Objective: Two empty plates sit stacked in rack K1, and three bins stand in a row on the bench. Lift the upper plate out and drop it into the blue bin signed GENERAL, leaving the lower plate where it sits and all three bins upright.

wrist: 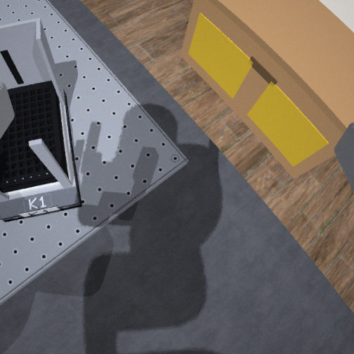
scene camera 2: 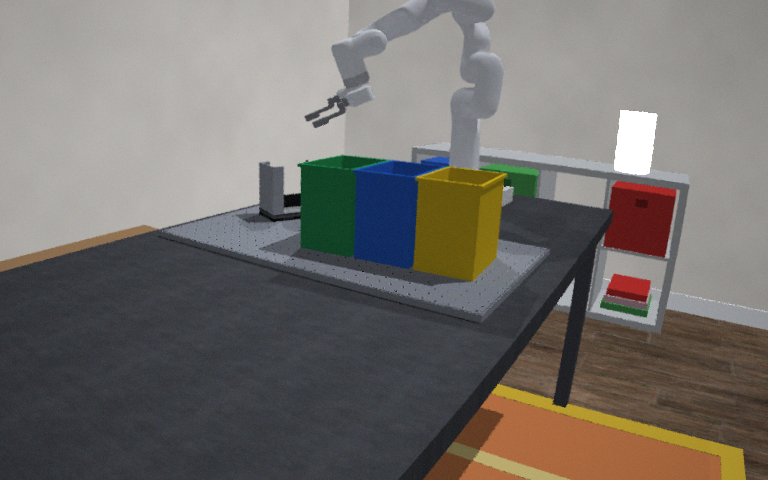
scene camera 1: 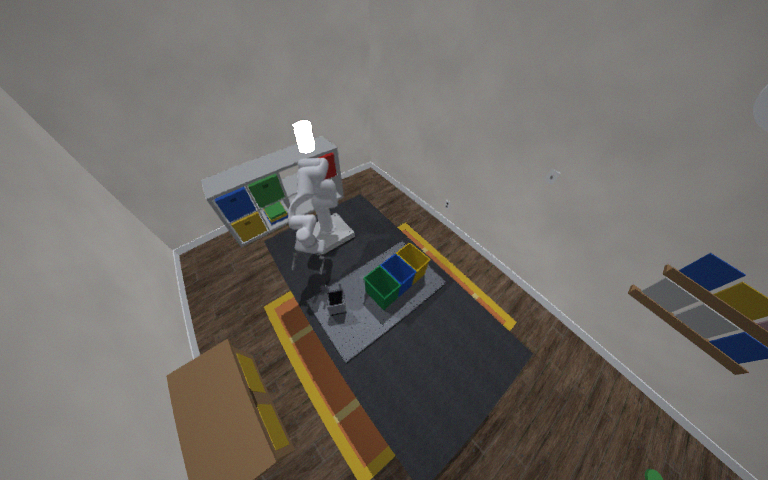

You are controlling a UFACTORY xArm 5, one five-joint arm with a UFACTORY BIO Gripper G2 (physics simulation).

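Pixels of known places: hand, its tool point: (scene camera 2: 316, 119) (scene camera 1: 307, 268); arm's base, origin of its link: (scene camera 1: 327, 228).
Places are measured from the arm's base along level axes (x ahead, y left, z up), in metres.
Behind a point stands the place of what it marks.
Rack K1 (scene camera 1: 336, 309) @[x 0.651, y -0.188, z 0.044 m] (scene camera 2: 275, 189) @[x 0.658, y -0.142, z 0.045 m] (wrist: 42, 26) is a grey holder with upright walls. A black gridded plate (scene camera 1: 335, 296) @[x 0.557, y -0.160, z 0.009 m] (wrist: 33, 132) sits inside it; a lower plate cannot be made out separately. The blue bin (scene camera 1: 398, 272) @[x 0.586, y 0.277, z -0.018 m] (scene camera 2: 384, 217) @[x 0.717, y 0.253, z 0.057 m] stands upright between the green bin (scene camera 1: 383, 287) @[x 0.626, y 0.139, z -0.036 m] (scene camera 2: 326, 208) @[x 0.746, y 0.125, z 0.057 m] and the yellow bin (scene camera 1: 414, 260) @[x 0.576, y 0.409, z 0.016 m] (scene camera 2: 454, 226) @[x 0.685, y 0.391, z 0.061 m], both upright. The GENERAL sign does not show. My gripper (scene camera 2: 312, 120) @[x 0.423, y -0.244, z 0.204 m] is open and empty, tilted, high above the bench, apart from the rack and bins. In the wrist view, the rack is at the left.
The rack and bins stand on a grey perforated board (scene camera 1: 362, 333) @[x 0.822, y -0.113, z -0.038 m] (scene camera 2: 226, 240) @[x 0.848, y -0.086, z -0.036 m] (wrist: 105, 107) on the dark bench (scene camera 1: 430, 373) @[x 1.194, y 0.104, z -0.050 m] (scene camera 2: 198, 350) @[x 1.162, y 0.288, z -0.050 m] (wrist: 260, 280). A white shelf unit (scene camera 1: 260, 164) (scene camera 2: 572, 168) stands behind the arm. A brown cabinet (scene camera 1: 215, 401) (wrist: 300, 45) stands beside the bench.
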